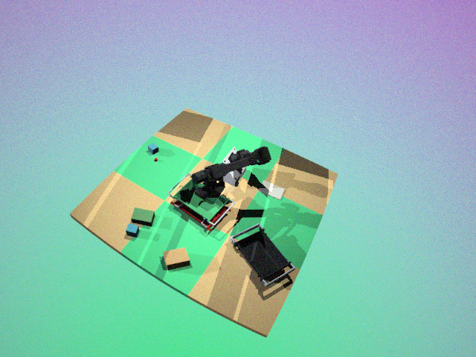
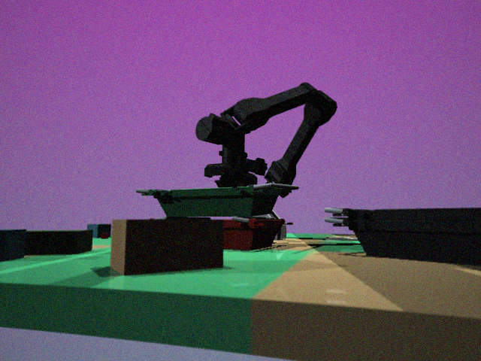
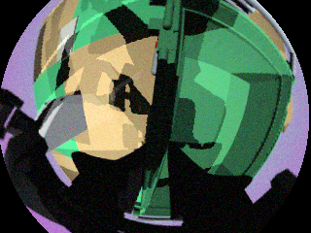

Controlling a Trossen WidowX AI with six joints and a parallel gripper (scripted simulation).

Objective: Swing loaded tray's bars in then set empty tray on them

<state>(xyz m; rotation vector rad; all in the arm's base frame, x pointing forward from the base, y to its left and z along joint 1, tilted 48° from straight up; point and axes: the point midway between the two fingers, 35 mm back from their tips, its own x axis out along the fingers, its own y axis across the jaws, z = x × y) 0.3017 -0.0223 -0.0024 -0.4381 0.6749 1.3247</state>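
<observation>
My gripper tip is now 7 cm short of the green tray, 3 cm below it and 1 cm to the left of it. Also, from my gripper tip: brown box (42 cm ahead, 5 cm below, 2 cm to the left); then flat green block (27 cm to the right, 27 cm ahead, 6 cm below); then white flat plate (30 cm to the left, 30 cm behind, 8 cm below).
</observation>
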